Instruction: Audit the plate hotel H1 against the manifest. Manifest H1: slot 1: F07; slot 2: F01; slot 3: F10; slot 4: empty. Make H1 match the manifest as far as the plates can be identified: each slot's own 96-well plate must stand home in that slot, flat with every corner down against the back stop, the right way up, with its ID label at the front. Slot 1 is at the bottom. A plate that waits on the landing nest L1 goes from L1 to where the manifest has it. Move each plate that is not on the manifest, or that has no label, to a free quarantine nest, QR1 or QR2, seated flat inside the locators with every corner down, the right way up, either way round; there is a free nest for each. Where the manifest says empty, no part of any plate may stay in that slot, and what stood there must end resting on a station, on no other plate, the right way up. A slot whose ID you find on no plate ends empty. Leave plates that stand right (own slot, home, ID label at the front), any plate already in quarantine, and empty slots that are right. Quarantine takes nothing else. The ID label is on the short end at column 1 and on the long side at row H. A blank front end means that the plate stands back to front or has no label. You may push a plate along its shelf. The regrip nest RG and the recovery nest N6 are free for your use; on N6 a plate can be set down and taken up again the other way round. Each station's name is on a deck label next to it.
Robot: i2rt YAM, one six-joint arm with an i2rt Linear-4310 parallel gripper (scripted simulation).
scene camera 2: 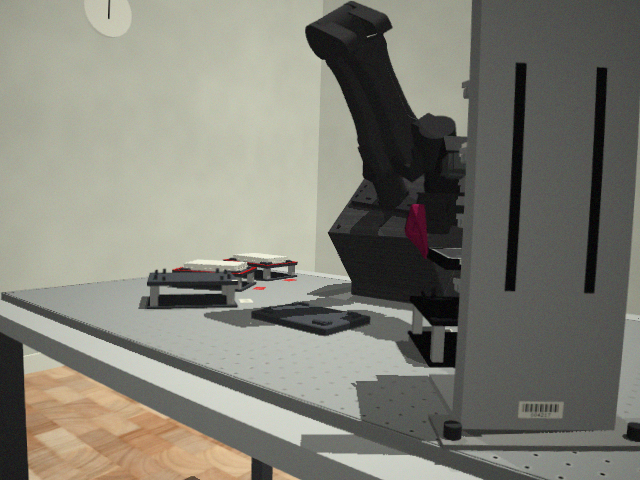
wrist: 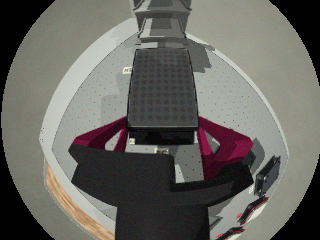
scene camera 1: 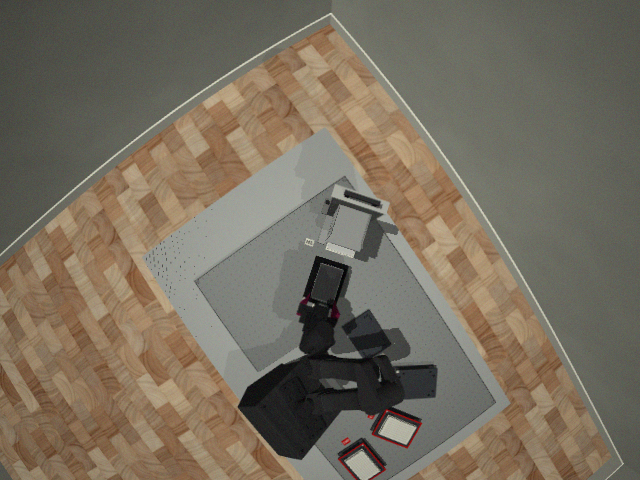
Path:
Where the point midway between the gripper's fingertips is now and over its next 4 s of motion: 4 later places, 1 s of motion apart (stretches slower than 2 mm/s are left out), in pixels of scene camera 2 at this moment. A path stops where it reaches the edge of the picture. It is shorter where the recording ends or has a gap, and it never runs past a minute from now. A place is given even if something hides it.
My gripper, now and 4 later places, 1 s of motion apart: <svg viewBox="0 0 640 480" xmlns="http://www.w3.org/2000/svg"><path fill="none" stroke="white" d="M455 257L454 265L454 275L453 284L453 292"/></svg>

